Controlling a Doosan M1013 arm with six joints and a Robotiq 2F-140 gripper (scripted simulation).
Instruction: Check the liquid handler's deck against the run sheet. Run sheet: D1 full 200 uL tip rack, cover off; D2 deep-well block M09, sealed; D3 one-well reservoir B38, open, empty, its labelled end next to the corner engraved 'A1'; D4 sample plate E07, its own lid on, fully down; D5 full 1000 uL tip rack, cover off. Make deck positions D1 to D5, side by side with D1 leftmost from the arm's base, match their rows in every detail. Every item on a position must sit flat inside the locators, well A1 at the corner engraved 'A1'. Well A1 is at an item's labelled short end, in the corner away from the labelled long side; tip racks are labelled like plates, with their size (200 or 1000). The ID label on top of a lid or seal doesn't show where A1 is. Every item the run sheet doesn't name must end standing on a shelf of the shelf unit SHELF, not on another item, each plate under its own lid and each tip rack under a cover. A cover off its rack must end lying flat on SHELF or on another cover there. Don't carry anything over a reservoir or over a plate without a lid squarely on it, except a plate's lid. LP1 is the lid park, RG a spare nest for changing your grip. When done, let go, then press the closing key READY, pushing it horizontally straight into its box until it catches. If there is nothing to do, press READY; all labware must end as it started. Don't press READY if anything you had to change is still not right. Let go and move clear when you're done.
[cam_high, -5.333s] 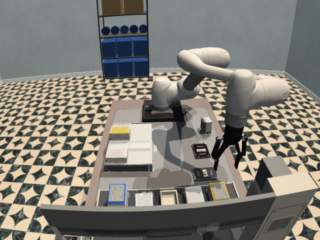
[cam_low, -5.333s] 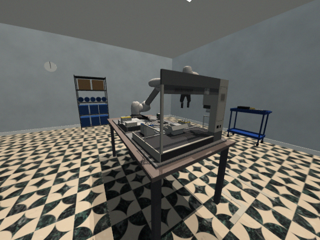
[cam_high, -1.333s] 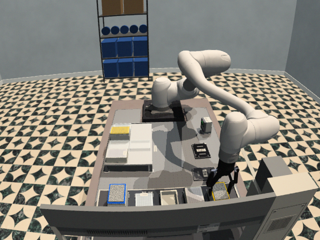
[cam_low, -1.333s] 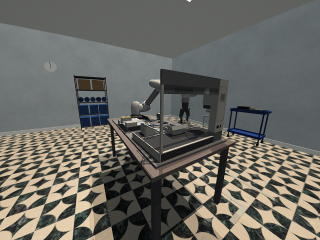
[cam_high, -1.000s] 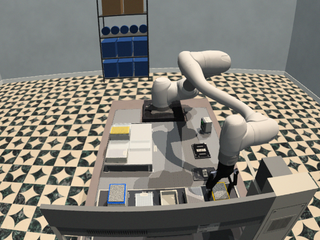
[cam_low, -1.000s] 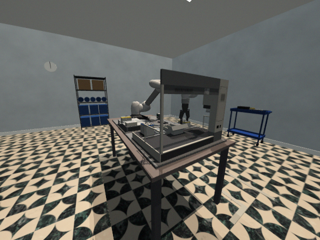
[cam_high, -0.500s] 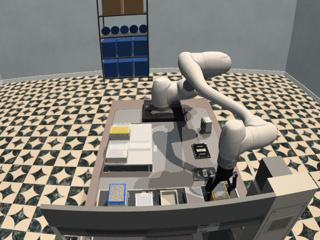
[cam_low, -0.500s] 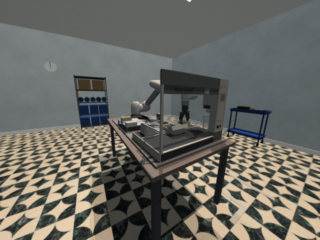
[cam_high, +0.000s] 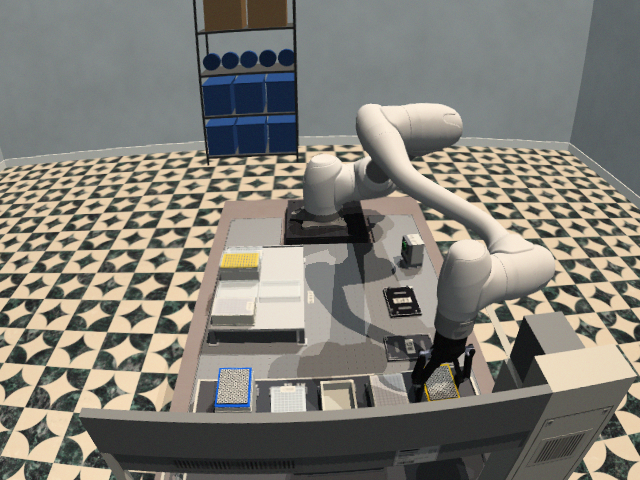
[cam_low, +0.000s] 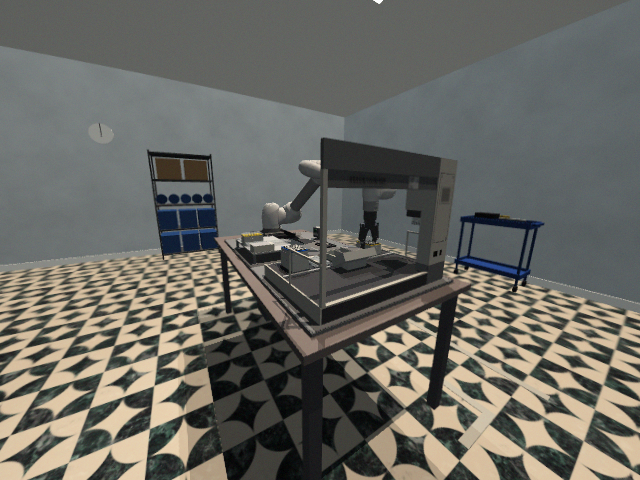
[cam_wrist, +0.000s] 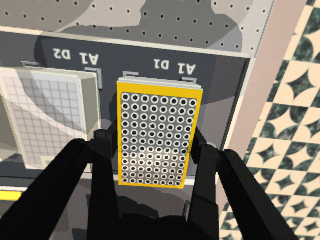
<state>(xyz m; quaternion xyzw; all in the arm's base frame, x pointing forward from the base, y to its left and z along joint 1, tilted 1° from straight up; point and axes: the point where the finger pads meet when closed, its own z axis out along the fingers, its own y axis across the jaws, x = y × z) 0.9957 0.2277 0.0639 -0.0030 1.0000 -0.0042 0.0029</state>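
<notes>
Now: the white sealed block 120 mm to the right of my hand and 10 mm below it. The rest, counted from my hand: dark nest marked RG: 240 mm behind, 80 mm below, 10 mm to the right; then yellow-framed tip rack: 10 mm to the left, 10 mm ahead, 10 mm above; then cream reservoir: 250 mm to the right, 20 mm below.
</notes>
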